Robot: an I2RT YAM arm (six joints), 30 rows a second.
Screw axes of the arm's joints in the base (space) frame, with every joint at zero. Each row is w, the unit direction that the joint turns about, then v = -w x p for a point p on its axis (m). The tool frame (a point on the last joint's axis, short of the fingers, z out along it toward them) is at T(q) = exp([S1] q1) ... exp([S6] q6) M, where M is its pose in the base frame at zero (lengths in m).
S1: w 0 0 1 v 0.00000 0.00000 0.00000
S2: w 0 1 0 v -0.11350 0.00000 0.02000
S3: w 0 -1 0 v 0.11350 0.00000 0.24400
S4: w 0 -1 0 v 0.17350 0.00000 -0.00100
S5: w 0 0 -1 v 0.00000 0.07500 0.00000
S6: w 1 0 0 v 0.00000 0.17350 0.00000
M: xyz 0.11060 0.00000 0.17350 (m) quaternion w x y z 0.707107 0 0.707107 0
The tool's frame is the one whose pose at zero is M.
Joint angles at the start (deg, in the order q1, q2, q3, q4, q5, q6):
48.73 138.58 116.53 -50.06 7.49 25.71
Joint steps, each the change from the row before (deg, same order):
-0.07 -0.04 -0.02 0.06 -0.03 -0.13
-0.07 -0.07 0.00 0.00 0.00 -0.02
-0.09 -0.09 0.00 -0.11 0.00 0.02
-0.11 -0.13 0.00 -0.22 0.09 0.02
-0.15 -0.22 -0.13 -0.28 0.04 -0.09
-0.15 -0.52 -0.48 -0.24 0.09 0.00
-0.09 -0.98 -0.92 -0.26 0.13 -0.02
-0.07 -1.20 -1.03 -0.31 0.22 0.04
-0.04 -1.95 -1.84 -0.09 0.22 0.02
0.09 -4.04 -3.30 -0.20 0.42 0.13
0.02 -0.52 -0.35 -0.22 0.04 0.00
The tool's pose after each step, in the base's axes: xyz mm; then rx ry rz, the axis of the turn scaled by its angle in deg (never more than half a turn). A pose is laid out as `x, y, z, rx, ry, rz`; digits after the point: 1 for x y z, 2 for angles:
334.5, 373.2, 148.0, -30.60, 158.15, 7.00
334.9, 372.8, 148.6, -30.51, 158.10, 7.03
335.4, 372.1, 149.3, -30.36, 158.15, 7.00
335.8, 371.0, 150.3, -30.18, 158.20, 6.80
336.1, 369.4, 151.3, -30.13, 158.34, 6.54
335.8, 367.0, 153.2, -29.94, 158.49, 6.24
334.2, 363.9, 156.6, -29.85, 158.60, 5.89
332.1, 360.5, 161.3, -29.66, 158.63, 5.52
328.2, 355.4, 168.1, -29.51, 158.52, 5.28
319.4, 346.4, 184.0, -29.18, 157.90, 5.30
318.0, 345.1, 186.2, -29.21, 157.91, 5.21

